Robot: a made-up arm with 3 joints. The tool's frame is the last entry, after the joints.
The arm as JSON. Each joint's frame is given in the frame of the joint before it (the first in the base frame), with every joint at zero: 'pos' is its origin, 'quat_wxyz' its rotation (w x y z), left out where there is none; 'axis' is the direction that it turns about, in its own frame. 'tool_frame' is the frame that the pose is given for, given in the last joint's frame.
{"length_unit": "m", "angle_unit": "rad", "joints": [
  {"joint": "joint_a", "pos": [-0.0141, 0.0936, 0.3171], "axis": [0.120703, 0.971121, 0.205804]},
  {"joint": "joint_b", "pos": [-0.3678, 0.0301, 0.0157], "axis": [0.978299, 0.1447, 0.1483]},
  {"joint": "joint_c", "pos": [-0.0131, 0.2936, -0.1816], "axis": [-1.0, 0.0, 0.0]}
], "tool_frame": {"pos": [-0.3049, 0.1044, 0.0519], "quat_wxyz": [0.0, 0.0, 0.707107, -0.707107]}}
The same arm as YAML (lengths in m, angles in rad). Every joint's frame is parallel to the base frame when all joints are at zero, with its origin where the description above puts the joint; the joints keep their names.
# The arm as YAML. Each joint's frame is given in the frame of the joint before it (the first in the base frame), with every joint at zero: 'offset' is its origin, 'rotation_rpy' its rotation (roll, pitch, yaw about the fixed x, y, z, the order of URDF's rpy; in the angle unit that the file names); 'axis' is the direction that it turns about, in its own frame. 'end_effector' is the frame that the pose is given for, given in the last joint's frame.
length_unit: m
angle_unit: rad
chain:
  - id: joint_a
    offset: [-0.0141, 0.0936, 0.3171]
    rotation_rpy: [0.0, 0.0, 0.0]
    axis: [0.120703, 0.971121, 0.205804]
  - id: joint_b
    offset: [-0.3678, 0.0301, 0.0157]
    rotation_rpy: [0.0, 0.0, 0.0]
    axis: [0.978299, 0.1447, 0.1483]
  - id: joint_c
    offset: [-0.0131, 0.2936, -0.1816]
    rotation_rpy: [0.0, 0.0, 0.0]
    axis: [-1.0, 0.0, 0.0]
end_effector:
  offset: [-0.3049, 0.1044, 0.0519]
  rotation_rpy: [-1.5708, 0.0, 3.1416]

